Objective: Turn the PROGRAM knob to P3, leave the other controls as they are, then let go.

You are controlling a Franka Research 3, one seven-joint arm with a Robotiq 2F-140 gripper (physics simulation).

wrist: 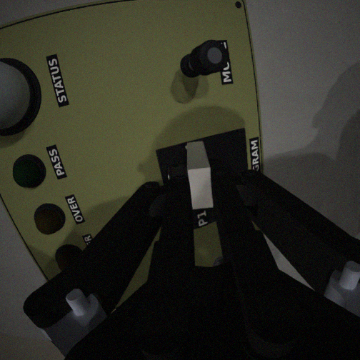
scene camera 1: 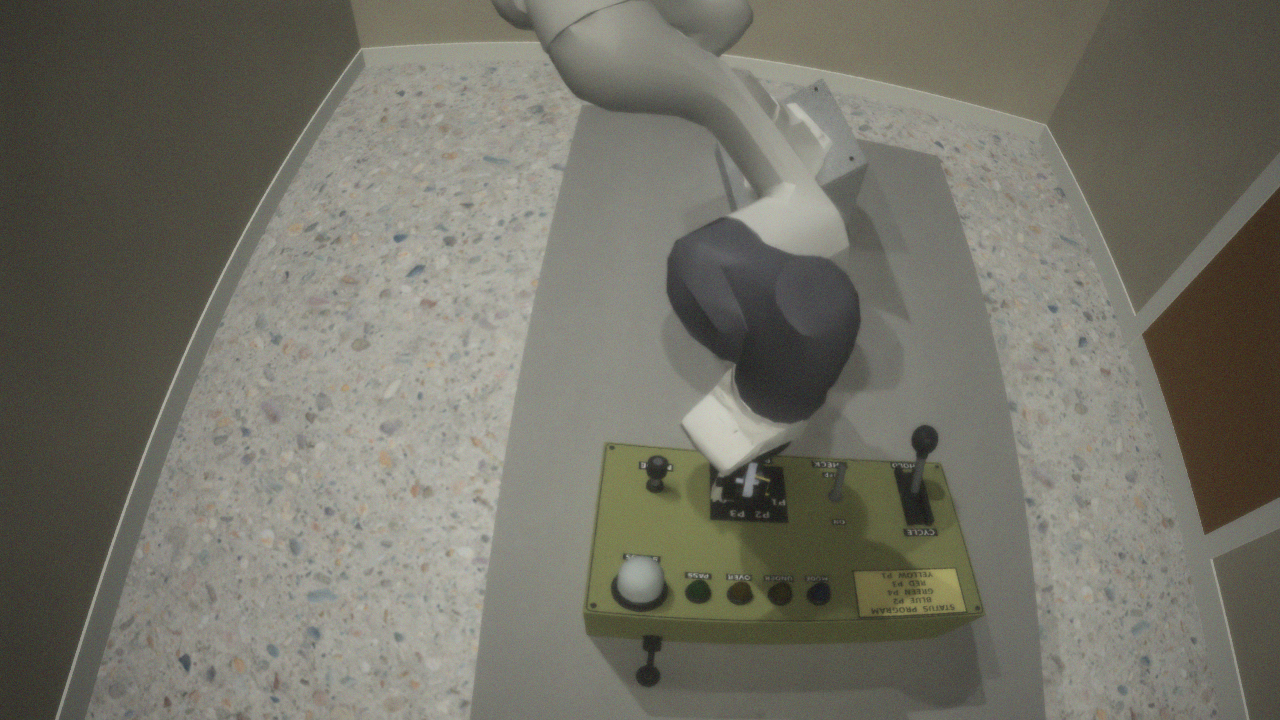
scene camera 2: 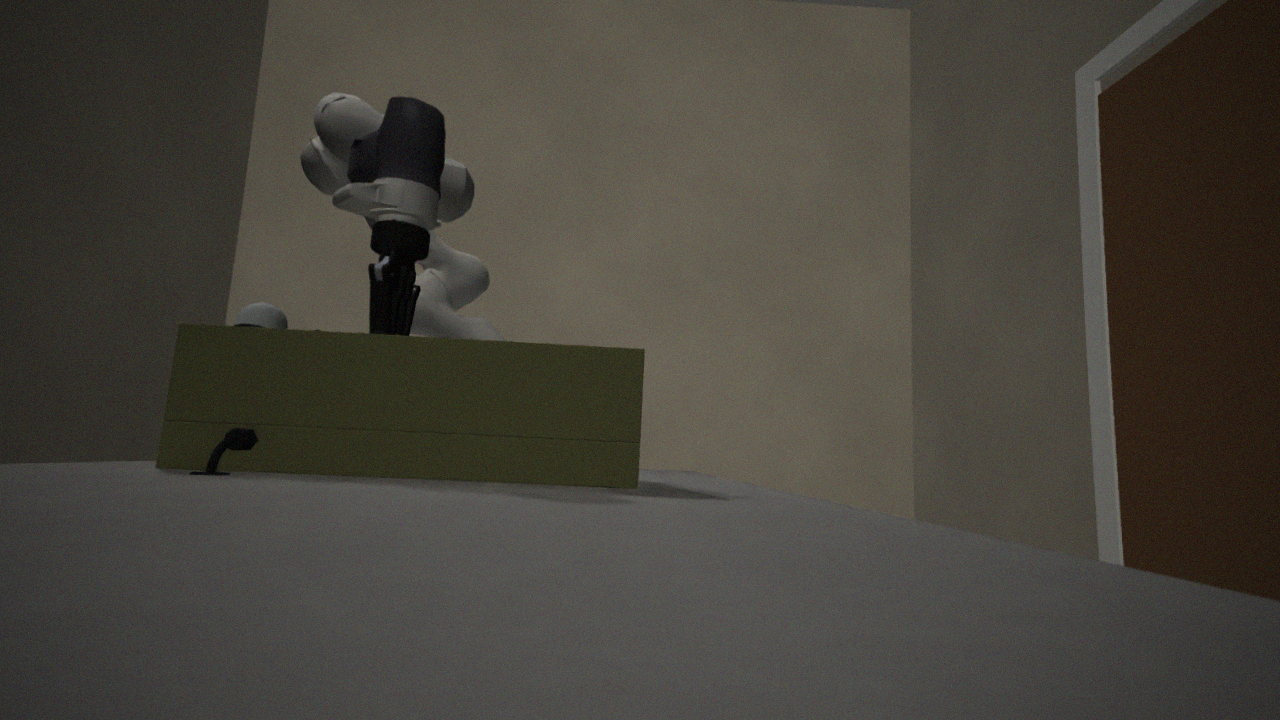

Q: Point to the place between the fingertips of my gripper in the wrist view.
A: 196,156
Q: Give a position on a cycle lever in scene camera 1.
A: At 924,440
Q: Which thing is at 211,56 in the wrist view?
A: A mode knob.
